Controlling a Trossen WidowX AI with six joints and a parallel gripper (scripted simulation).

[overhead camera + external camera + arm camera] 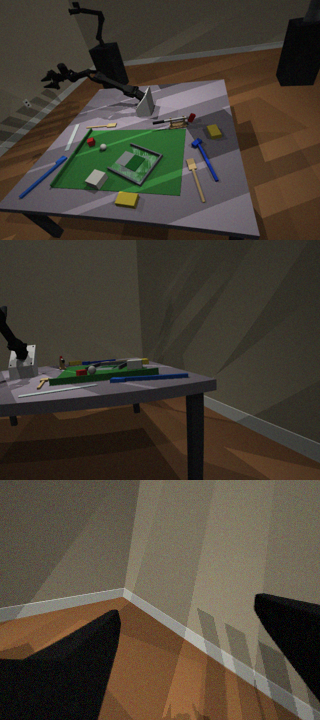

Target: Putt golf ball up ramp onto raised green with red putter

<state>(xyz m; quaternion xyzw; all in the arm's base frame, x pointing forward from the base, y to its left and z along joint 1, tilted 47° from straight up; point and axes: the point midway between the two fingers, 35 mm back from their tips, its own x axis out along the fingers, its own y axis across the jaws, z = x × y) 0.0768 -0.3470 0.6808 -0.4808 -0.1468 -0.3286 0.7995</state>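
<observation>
Right now the red putter is 40 mm ahead of my gripper tip, 1040 mm to the left of it and 280 mm below it. The rest, counted from my gripper tip: pale strip (220 mm ahead, 270 mm to the left, 340 mm below); red cube (280 mm ahead, 490 mm to the left, 310 mm below); white golf ball (310 mm ahead, 610 mm to the left, 310 mm below).
</observation>
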